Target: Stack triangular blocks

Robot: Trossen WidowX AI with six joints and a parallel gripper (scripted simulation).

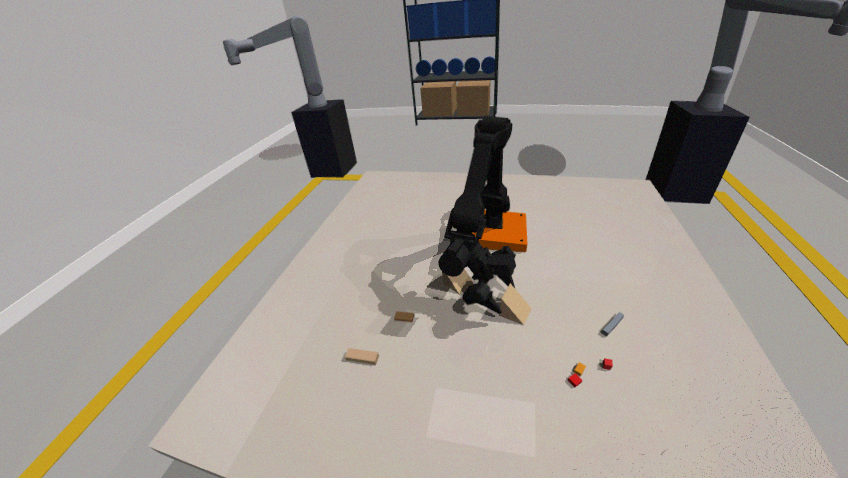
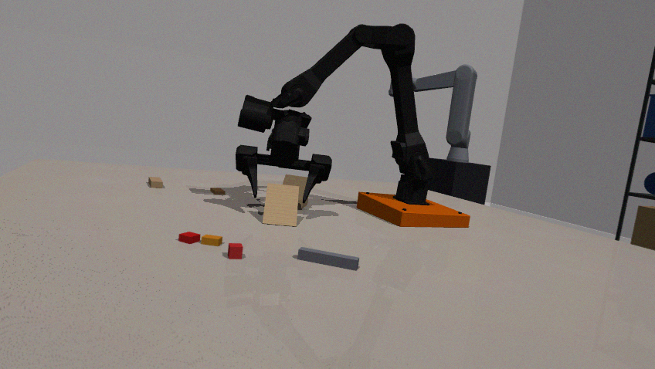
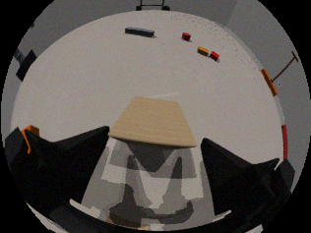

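The orange cube is 16 cm to the left of my gripper tip, 15 cm ahead of it and 3 cm below it. From my gripper tip the other things lie so: grey bar (26 cm to the left, 3 cm below, 2 cm ahead).
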